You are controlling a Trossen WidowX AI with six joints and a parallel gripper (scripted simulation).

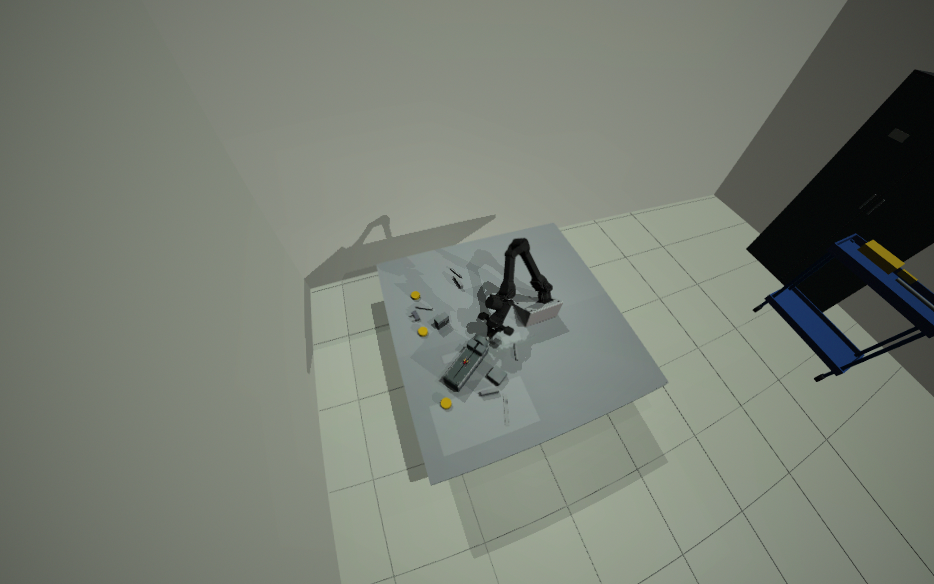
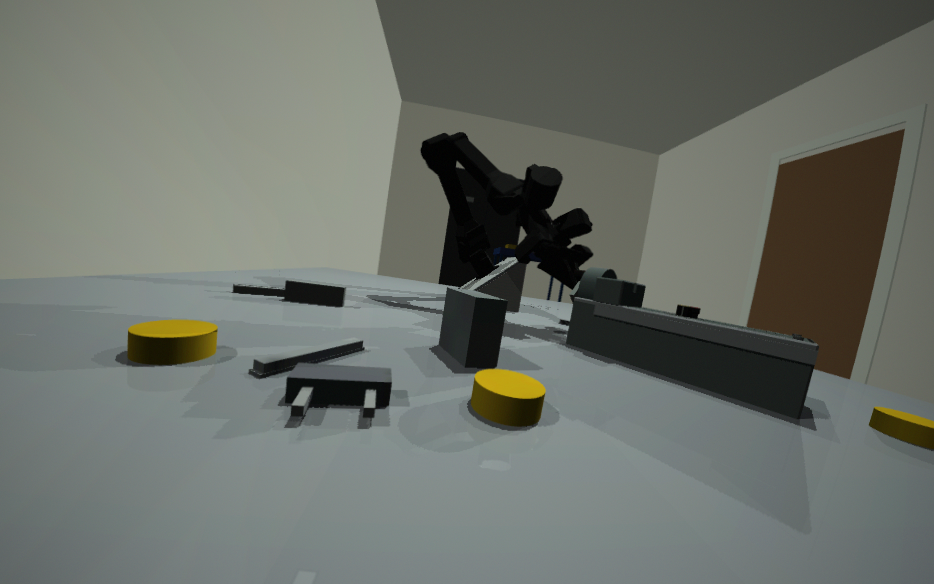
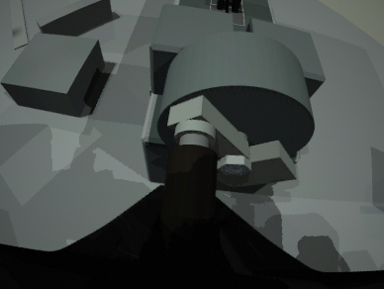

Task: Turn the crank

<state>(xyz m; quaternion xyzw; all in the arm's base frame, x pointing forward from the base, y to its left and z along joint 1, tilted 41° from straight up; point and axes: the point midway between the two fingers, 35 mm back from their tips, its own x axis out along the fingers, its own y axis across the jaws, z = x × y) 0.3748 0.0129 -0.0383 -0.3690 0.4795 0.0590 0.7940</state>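
Now: gripper tip 1 cm past the dark crank handle, 1 cm to the left of it and 3 cm below it. The rest, counted from my gripper tip: bracket 27 cm ahead, 34 cm to the right, 8 cm below; then red pointer 17 cm ahead, 6 cm to the left.
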